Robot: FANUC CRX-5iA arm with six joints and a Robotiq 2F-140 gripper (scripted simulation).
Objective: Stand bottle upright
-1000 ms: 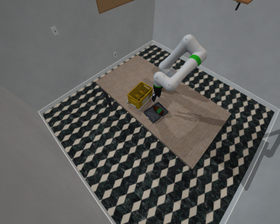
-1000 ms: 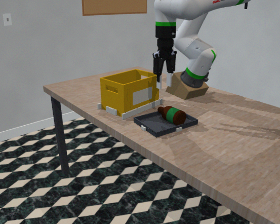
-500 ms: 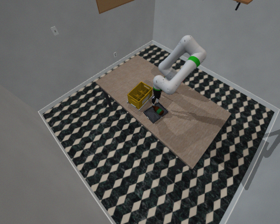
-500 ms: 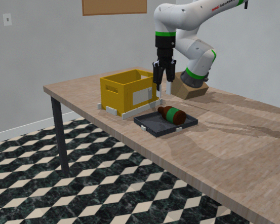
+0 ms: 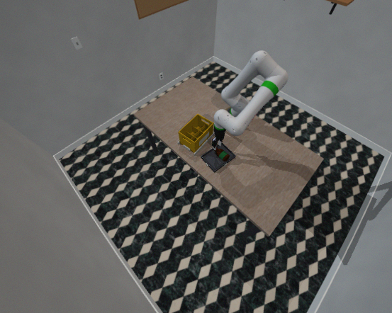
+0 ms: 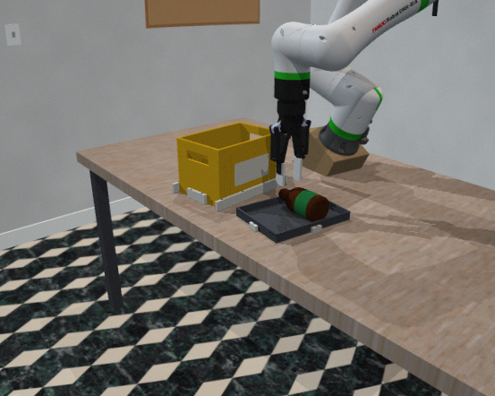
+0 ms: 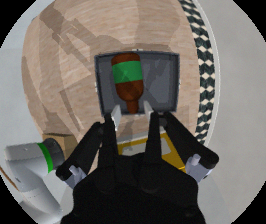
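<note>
Right now my hand is 7 cm above the bottle and 5 cm to the right of it. Also, from my hand: yellow crate 24 cm to the right, 3 cm below, 2 cm ahead; dark grey tray 10 cm below, 5 cm to the left, 3 cm ahead.
</note>
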